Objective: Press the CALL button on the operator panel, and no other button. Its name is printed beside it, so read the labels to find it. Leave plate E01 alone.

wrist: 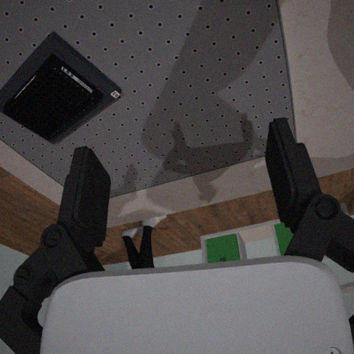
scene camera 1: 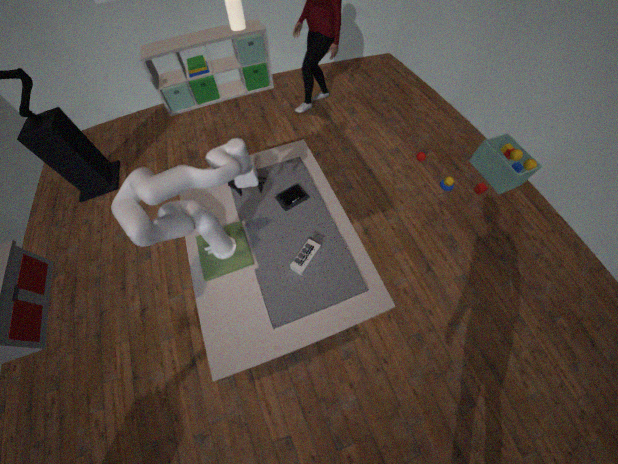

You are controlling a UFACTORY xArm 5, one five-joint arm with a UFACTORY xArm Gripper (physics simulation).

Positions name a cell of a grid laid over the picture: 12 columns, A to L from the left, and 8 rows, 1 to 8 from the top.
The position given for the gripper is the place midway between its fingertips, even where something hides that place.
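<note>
Gripper (wrist: G4). Black plate (wrist: B3).
</note>
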